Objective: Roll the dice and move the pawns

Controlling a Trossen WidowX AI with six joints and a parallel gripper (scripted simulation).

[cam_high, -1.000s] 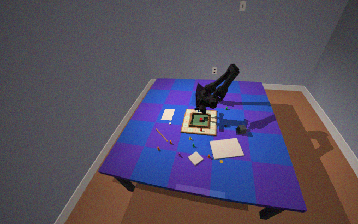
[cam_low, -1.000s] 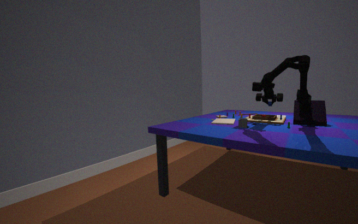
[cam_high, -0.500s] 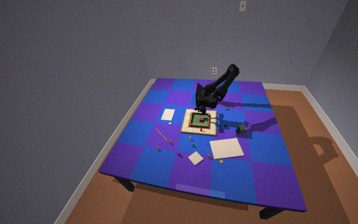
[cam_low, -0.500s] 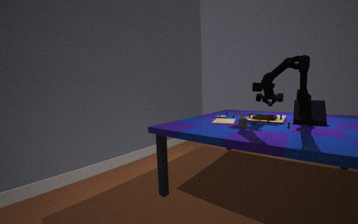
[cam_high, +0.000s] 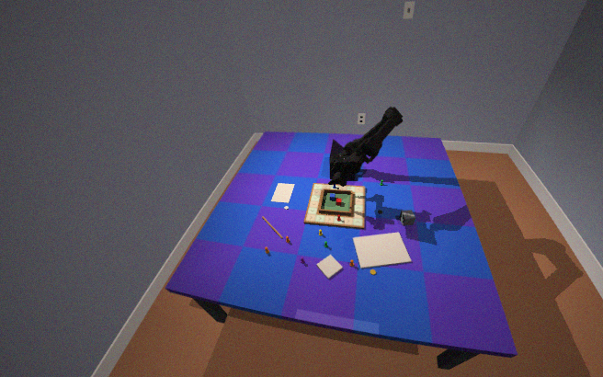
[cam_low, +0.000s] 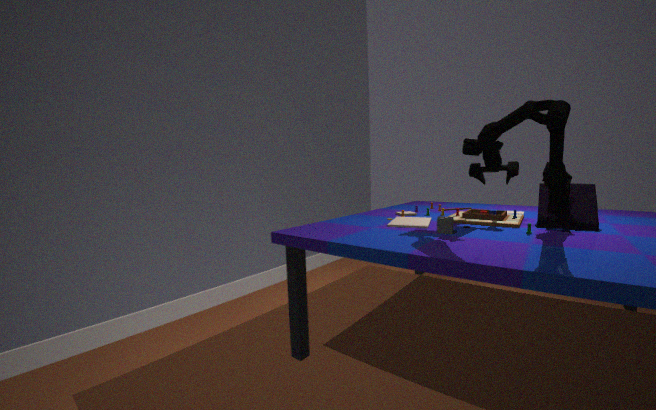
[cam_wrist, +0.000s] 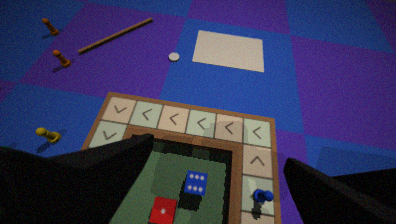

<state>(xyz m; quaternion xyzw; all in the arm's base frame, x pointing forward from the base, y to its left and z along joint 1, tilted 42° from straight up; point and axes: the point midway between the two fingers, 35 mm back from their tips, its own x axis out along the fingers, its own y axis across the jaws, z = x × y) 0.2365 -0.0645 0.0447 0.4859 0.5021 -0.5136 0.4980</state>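
Right now my gripper tip is 140 mm short of the red pawn, 120 mm above it and 60 mm to the right of it. Round my gripper tip: black disc 250 mm to the left, 150 mm below, 60 mm ahead; green tray 140 mm below, 30 mm to the left, 30 mm ahead; blue pawn 120 mm below, 80 mm behind, 10 mm to the left.
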